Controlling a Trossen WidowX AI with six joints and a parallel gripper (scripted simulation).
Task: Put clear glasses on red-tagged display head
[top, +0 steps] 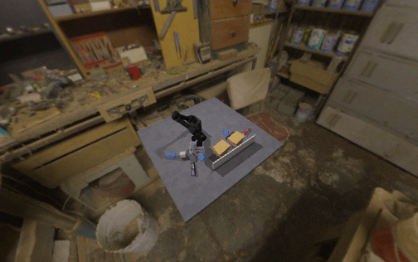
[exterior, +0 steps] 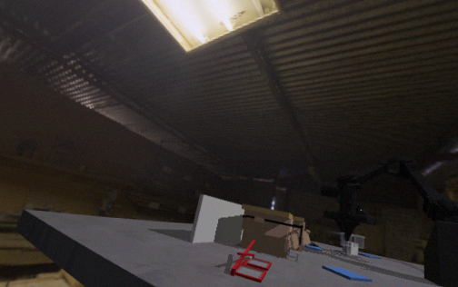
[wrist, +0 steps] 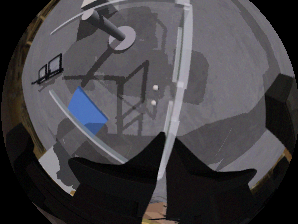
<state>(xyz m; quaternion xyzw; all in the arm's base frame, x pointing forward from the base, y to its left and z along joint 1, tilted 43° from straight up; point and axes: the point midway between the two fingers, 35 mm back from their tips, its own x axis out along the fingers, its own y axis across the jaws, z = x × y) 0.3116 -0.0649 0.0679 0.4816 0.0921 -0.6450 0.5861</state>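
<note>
Right now my gripper tip is 220 mm to the left of the white object and 30 mm above it. Round my gripper tip: back panel (280 mm ahead, 270 mm to the left).
</note>
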